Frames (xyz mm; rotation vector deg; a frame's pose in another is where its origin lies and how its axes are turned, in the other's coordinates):
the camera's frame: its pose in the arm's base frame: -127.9 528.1 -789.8 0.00 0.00 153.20
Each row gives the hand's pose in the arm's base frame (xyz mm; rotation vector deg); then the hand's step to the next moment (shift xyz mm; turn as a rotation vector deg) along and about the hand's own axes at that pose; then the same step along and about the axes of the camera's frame.
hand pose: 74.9 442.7 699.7 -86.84 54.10 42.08
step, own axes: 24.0 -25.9 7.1 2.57 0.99 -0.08
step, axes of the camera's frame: -29.1 -19.0 -9.3 -0.56 0.31 -2.68
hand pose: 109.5 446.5 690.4 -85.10 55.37 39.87
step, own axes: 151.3 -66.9 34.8 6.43 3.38 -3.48
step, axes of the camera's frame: -117.4 -66.0 -102.2 -1.86 4.14 -6.66
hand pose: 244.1 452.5 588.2 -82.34 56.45 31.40
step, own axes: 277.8 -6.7 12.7 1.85 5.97 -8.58
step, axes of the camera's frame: -162.1 -19.6 -225.2 1.62 9.84 -3.64
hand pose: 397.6 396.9 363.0 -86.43 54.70 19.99
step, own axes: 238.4 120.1 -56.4 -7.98 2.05 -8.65
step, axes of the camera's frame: -93.0 93.8 -238.7 5.83 8.54 5.98
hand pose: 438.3 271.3 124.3 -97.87 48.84 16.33
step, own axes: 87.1 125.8 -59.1 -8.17 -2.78 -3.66
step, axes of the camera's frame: -12.4 104.9 -125.5 4.31 2.09 8.06
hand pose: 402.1 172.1 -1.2 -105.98 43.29 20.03
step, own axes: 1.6 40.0 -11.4 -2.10 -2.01 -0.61
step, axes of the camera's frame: 13.7 30.0 -25.4 0.61 -0.40 2.88
